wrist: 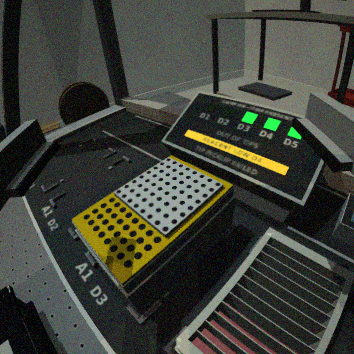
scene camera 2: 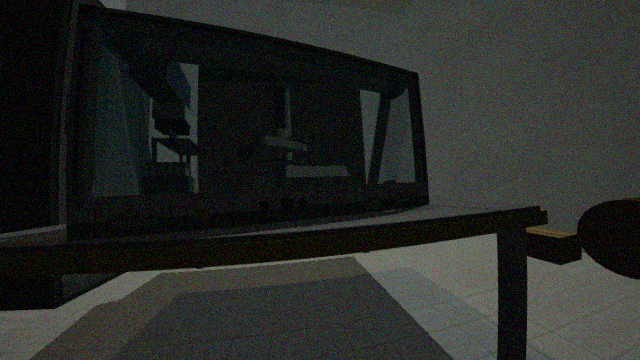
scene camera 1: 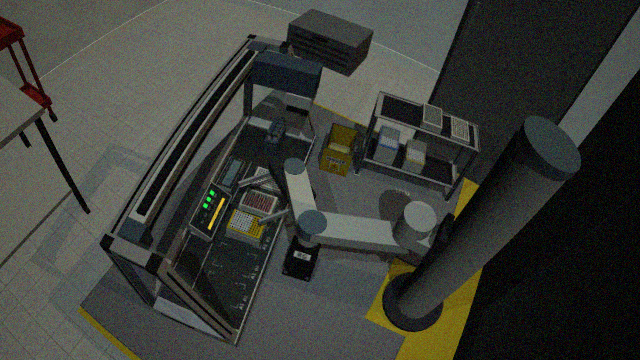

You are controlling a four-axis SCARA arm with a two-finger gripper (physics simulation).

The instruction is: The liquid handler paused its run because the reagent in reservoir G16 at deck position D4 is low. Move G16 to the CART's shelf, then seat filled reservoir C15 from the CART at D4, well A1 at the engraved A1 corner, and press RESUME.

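Seen in the pictures: gripper, fingertip midpoint: (wrist: 169,115) (scene camera 2: 293,158) (scene camera 1: 247,202); arm's base, origin of the base link: (scene camera 1: 412,302).
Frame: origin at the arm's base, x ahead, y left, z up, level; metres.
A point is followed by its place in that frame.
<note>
The slatted reservoir (scene camera 1: 259,201) {z 0.093, x 0.692, y -0.033 m} (wrist: 295,270) {z 0.090, x 0.736, y -0.015 m} with pinkish-red liquid sits on the deck beside the yellow tip rack (scene camera 1: 245,225) {z 0.135, x 0.664, y 0.104 m} (wrist: 150,215) {z 0.136, x 0.657, y 0.078 m}; its G16 label is not readable. My gripper (scene camera 1: 251,202) {z 0.215, x 0.678, y 0.065 m} (wrist: 169,115) {z 0.215, x 0.678, y 0.065 m} is open and empty, with its fingers spread above the deck around the reservoir in scene camera 1. The status panel (scene camera 1: 210,210) {z 0.139, x 0.802, y 0.128 m} (wrist: 235,150) {z 0.127, x 0.784, y 0.111 m} shows green lamps at D3, D4 and D5 and a lit yellow reagent-low bar. The cart (scene camera 1: 397,110) {z 0.363, x 0.394, y -0.516 m} holds two pale plates (scene camera 1: 432,116) {z 0.393, x 0.258, y -0.547 m} (scene camera 1: 460,128) {z 0.375, x 0.131, y -0.590 m} on top; I cannot tell which item is C15. RESUME is not readable.
The handler's frame encloses the deck, with a blue-grey gantry block (scene camera 1: 286,72) {z 0.488, x 0.776, y -0.299 m} at its far end. A yellow waste bin (scene camera 1: 339,150) stands between deck and cart. A black block (scene camera 1: 301,267) {z 0.063, x 0.433, y 0.105 m} lies below the arm's elbow. A thick grey column (scene camera 1: 470,215) {z 0.612, x 0.070, y 0.035 m} stands at right.
</note>
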